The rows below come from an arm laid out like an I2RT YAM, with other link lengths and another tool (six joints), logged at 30 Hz.
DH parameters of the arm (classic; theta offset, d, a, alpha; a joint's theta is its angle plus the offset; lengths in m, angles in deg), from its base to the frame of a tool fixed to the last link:
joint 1: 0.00 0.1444 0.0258 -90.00
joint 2: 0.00 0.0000 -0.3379 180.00
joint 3: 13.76 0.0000 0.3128 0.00
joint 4: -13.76 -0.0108 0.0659 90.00
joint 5: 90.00 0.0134 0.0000 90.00
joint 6: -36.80 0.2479 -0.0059 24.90
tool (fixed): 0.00 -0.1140 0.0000 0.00
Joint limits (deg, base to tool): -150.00..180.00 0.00..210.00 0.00..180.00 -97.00..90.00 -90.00..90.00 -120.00..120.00
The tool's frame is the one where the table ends.
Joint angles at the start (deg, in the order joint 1, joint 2, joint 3, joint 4, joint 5, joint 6):
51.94, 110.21, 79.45, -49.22, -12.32, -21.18
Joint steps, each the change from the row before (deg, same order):
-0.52, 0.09, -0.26, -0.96, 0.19, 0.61
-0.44, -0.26, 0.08, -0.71, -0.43, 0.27
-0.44, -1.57, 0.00, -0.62, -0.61, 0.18
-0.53, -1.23, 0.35, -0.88, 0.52, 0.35
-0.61, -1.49, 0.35, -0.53, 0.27, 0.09
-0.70, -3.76, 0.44, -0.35, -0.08, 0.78
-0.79, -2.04, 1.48, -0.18, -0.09, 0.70
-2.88, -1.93, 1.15, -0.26, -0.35, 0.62
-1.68, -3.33, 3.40, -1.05, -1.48, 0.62
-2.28, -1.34, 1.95, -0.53, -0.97, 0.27
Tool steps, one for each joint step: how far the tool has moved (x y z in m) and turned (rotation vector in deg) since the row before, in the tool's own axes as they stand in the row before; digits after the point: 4 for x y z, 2 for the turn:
-0.0026, 0.0059, -0.0028, -0.86, -0.18, 1.61
-0.0010, 0.0008, -0.0037, 0.16, -0.06, 0.88
-0.0015, -0.0049, -0.0103, 1.01, 0.68, 0.12
0.0009, -0.0027, -0.0115, -0.07, 1.20, 0.22
0.0021, -0.0042, -0.0124, 0.46, 1.42, -0.23
0.0010, -0.0145, -0.0248, 2.11, 3.24, -0.82
0.0072, -0.0130, -0.0178, 1.83, 2.93, -0.57
0.0138, -0.0015, -0.0245, 1.42, 3.92, 1.09
0.0123, -0.0265, -0.0330, 4.09, 4.22, -1.11
0.0132, -0.0079, -0.0204, 1.80, 3.02, 0.25

